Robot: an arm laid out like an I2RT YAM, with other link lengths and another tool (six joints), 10 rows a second.
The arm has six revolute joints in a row. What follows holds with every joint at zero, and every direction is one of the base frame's.
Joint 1 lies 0.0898 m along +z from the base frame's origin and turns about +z.
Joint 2 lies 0.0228 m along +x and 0.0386 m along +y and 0.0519 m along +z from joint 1 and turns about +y.
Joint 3 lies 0.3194 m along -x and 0.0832 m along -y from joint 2 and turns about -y.
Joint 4 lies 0.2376 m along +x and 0.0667 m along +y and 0.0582 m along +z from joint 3 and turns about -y.
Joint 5 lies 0.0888 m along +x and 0.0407 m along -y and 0.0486 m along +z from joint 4 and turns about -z.
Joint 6 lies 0.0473 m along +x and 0.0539 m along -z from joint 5 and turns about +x.
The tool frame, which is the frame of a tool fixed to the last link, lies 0.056 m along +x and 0.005 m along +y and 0.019 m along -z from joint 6; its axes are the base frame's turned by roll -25.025, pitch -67.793 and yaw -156.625 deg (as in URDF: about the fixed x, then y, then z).
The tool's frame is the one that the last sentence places.
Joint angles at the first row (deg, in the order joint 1, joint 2, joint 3, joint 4, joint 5, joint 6):
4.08, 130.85, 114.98, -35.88, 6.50, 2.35
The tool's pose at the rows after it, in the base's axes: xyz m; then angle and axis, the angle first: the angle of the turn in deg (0 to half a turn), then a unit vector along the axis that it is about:
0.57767 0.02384 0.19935 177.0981 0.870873 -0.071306 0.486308
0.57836 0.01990 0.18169 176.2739 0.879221 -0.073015 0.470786
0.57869 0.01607 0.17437 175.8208 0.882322 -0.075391 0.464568
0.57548 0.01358 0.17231 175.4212 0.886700 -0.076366 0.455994
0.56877 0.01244 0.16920 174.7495 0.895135 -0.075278 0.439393
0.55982 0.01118 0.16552 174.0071 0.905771 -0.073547 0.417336
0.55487 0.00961 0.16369 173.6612 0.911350 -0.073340 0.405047
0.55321 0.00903 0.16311 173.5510 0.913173 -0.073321 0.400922
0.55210 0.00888 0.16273 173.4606 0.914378 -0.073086 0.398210
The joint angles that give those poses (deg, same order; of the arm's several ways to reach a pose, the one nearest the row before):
4.91, 131.83, 114.98, -35.75, 7.11, 2.35
4.58, 133.60, 114.98, -36.07, 7.49, 2.35
4.23, 134.34, 114.98, -36.16, 7.66, 2.35
4.03, 134.39, 114.98, -37.25, 7.81, 2.35
4.03, 134.39, 114.98, -39.46, 8.19, 2.35
4.03, 134.39, 114.98, -42.35, 8.54, 2.35
3.92, 134.39, 114.98, -43.92, 8.62, 2.35
3.88, 134.39, 114.98, -44.45, 8.64, 2.35
3.88, 134.39, 114.98, -44.79, 8.69, 2.35

